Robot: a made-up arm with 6 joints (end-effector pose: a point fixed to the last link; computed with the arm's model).
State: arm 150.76 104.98 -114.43 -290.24 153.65 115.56
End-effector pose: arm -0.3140 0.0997 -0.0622 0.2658 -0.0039 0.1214 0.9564
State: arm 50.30 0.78 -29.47 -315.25 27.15 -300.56
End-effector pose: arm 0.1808 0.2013 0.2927 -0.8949 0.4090 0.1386 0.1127
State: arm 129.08 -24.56 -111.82 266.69 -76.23 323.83
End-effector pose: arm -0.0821 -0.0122 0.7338 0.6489 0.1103 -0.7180 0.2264
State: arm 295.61 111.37 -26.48 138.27 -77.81 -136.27
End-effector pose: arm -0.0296 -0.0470 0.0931 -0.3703 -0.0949 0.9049 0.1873
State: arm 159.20 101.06 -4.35 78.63 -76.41 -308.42
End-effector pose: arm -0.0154 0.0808 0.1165 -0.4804 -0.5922 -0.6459 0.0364
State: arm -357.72 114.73 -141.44 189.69 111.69 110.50
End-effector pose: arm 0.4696 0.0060 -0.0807 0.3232 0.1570 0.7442 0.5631
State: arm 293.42 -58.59 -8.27 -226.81 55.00 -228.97
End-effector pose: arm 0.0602 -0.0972 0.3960 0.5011 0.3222 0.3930 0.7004
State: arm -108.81 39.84 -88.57 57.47 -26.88 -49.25
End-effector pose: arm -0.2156 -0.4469 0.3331 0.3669 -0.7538 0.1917 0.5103
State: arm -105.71 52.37 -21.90 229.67 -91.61 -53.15
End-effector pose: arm -0.0012 -0.1744 0.2170 0.5188 0.2339 0.8198 0.0643
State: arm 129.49 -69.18 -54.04 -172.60 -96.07 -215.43
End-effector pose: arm 0.0464 -0.0677 0.5203 -0.1058 -0.9645 -0.1152 0.2128
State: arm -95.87 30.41 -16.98 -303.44 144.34 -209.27
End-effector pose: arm 0.0473 -0.1543 0.2585 -0.2577 -0.0338 -0.9655 0.0156
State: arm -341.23 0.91 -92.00 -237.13 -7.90 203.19
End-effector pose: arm 0.3545 0.0704 0.5761 0.6683 0.2850 0.6746 0.1307
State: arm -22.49 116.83 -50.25 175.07 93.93 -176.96
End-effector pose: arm 0.0083 0.0026 -0.1335 -0.9484 0.2074 -0.2400 0.0019
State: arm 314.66 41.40 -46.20 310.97 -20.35 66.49
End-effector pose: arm 0.2805 -0.2120 0.1623 -0.8382 0.5051 -0.1844 0.0915
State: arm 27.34 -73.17 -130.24 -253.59 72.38 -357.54
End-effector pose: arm -0.4098 -0.1641 0.6567 -0.1144 -0.6336 -0.3887 0.6590
